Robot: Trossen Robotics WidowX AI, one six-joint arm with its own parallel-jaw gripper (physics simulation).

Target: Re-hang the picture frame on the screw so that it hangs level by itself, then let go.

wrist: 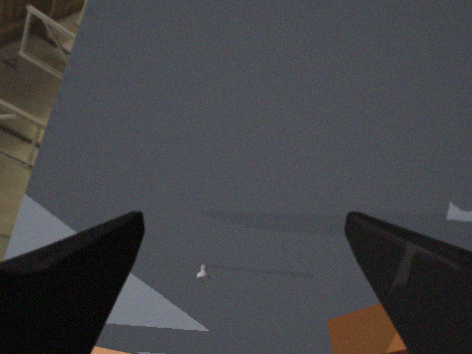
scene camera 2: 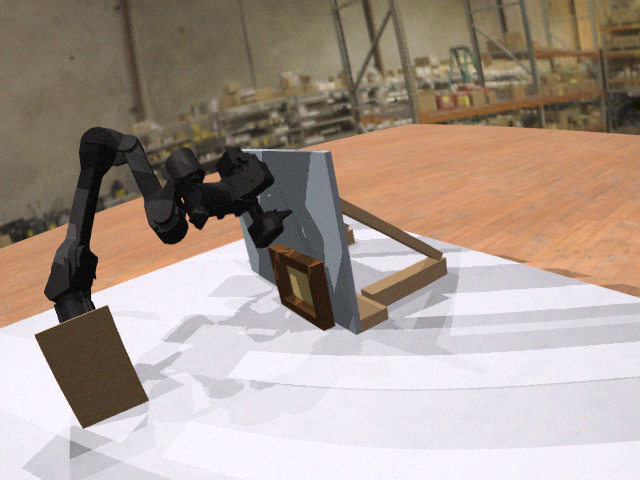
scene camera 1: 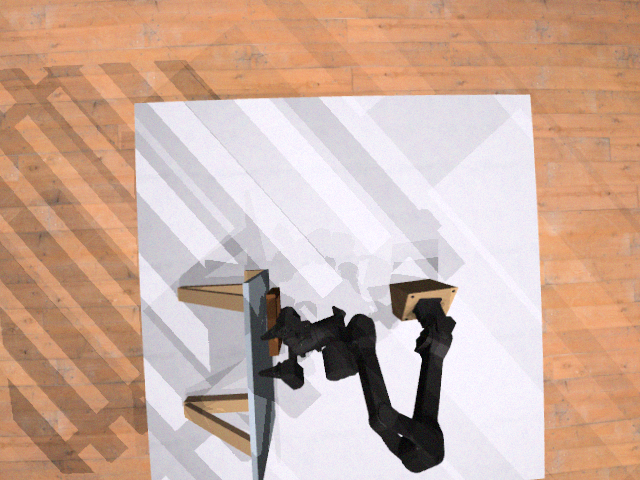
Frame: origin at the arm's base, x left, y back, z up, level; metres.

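Seen in the pictures: gripper, fingertip midpoint: (wrist: 245,221) (scene camera 2: 279,192) (scene camera 1: 260,355); arm's base at its link origin: (scene camera 2: 82,331) (scene camera 1: 426,305).
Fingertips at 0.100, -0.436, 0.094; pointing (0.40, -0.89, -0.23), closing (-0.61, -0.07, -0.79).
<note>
Pixels of each thing's top centre, then the offset from my fingertips to it, as dx, dy, dz. Level surfaces: height alone.
- brown wooden picture frame at its top centre: (scene camera 2: 294,253) (scene camera 1: 271,325) -0.042, +0.013, -0.109
- small pale screw at its top centre: (wrist: 198,270) +0.050, +0.003, -0.008
- white table at its surface level: dz -0.238
The brown wooden picture frame (scene camera 1: 272,310) (scene camera 2: 321,294) stands upright, close against the lower front of the blue-grey board (scene camera 1: 259,413) (scene camera 2: 336,232) (wrist: 225,100). An orange-brown corner of it shows at the lower right of the wrist view, partly behind the right finger. The small pale screw (wrist: 202,272) sticks out of the board, with nothing hanging on it. My gripper (scene camera 1: 261,354) (scene camera 2: 278,198) (wrist: 245,221) is open and empty in front of the board, above the frame. In the wrist view the screw lies between the fingers, lower than the tips and left of middle.
Wooden struts (scene camera 1: 210,298) (scene camera 2: 403,281) prop the board from behind on the white table (scene camera 1: 465,155) (scene camera 2: 465,413). The arm's wooden base block (scene camera 1: 403,299) (scene camera 2: 93,366) stands across from the board's front. Wooden floor surrounds the table.
</note>
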